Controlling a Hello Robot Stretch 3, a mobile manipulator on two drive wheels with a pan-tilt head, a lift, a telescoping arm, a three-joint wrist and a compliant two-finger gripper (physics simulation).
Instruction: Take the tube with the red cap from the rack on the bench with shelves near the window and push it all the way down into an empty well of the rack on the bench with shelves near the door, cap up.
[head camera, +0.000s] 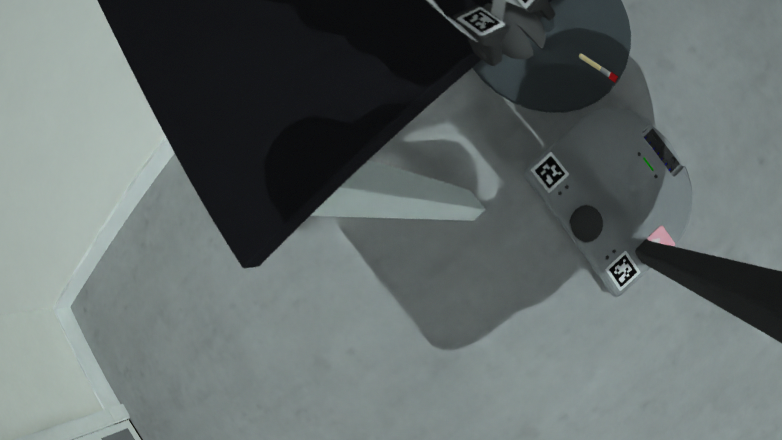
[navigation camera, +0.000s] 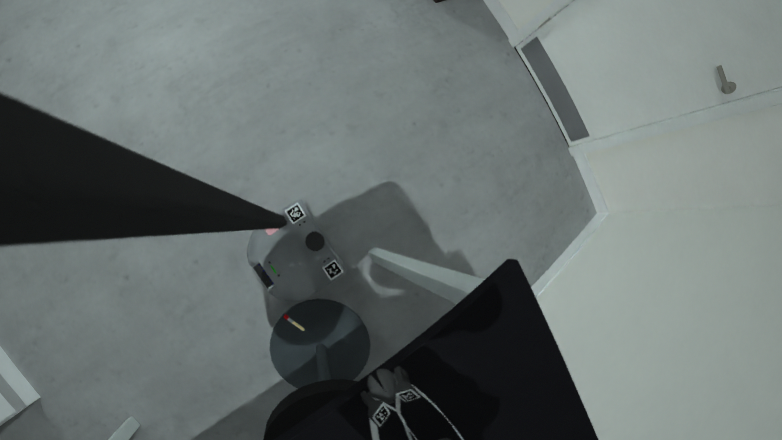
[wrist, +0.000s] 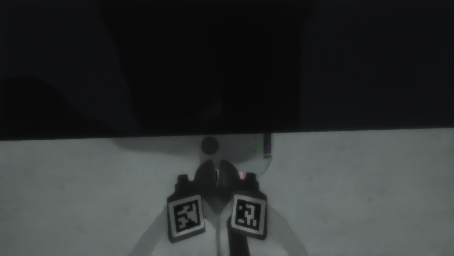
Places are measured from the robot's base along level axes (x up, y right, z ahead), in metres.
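Pixels of known places: gripper, fingertip midpoint: (head camera: 516, 37) (navigation camera: 380, 378); robot's base, link origin: (head camera: 585, 222) (navigation camera: 313, 239).
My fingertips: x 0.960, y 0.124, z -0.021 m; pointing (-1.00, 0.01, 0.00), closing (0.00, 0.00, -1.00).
Observation:
For each thing: its middle in the pictures, then the offset to it from my fingertips. "*": a spot on its surface instead. Level surfaces: height alone.
- tube with the red cap, body centre: (head camera: 597, 67) (navigation camera: 294, 323) dz -0.257, dx -0.921, dy +0.125 m
- black bench top, surface height: dx -0.046 m
- pale bench leg, surface spot: (head camera: 410, 199) (navigation camera: 415, 271) * dz +0.195, dx -0.379, dy +0.056 m
- dark stool seat, surface spot: (navigation camera: 300, 402) * dz -0.215, dx -0.300, dy +0.127 m
The tube with the red cap (head camera: 596, 65) (navigation camera: 294, 323) lies on its side on the round grey foot (head camera: 552, 101) (navigation camera: 284, 355) of a stool, low by the floor. My gripper (head camera: 531, 41) (navigation camera: 384, 381) (wrist: 217, 179) is shut, its fingertips almost touching, with nothing seen between them. It is at the edge of a black bench top (head camera: 218, 136) (navigation camera: 524, 355) (wrist: 350, 75), high above floor level and apart from the tube. The racks do not show in these views.
My base (head camera: 617, 147) (navigation camera: 295, 273) (wrist: 235, 150) stands beside the stool foot. A pale bench leg (head camera: 410, 199) (navigation camera: 421, 270) reaches down under the bench top. The dark stool seat (navigation camera: 300, 402) is partly under the bench. A door (navigation camera: 656, 65) with a handle and walls stand beyond.

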